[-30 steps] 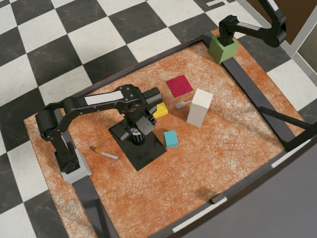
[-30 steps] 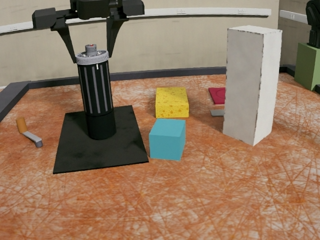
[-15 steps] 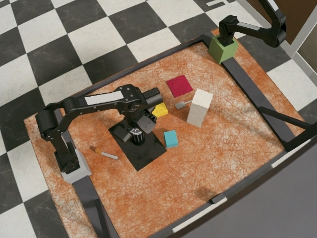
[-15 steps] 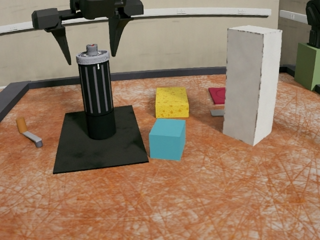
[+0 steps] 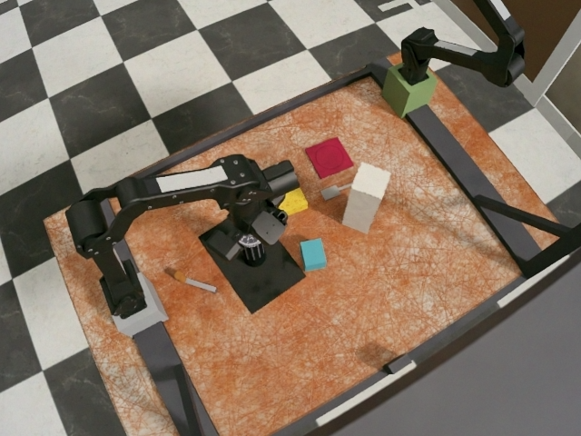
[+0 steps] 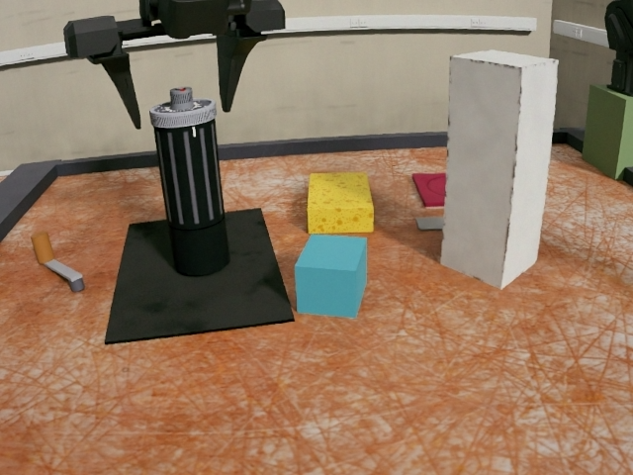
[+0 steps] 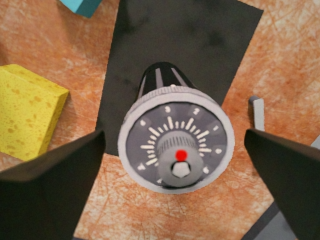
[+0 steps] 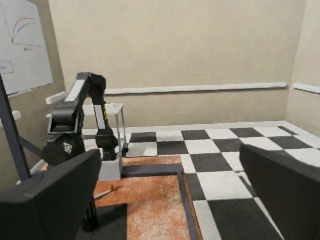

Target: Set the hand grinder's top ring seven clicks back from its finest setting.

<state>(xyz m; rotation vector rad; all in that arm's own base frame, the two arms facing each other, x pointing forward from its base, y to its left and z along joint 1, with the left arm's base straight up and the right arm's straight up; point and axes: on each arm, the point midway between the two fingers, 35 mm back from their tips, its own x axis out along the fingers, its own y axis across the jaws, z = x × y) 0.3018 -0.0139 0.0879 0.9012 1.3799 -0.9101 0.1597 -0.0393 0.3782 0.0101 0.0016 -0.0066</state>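
Right now my left hand is 30 mm above the grey knurled ring. From my left hand the other things lie so: dark mat 10 mm ahead, 10 mm to the left, 180 mm below; then crank handle 40 mm ahead, 150 mm to the left, 170 mm below; then teal cube 100 mm behind, 100 mm to the right, 160 mm below.
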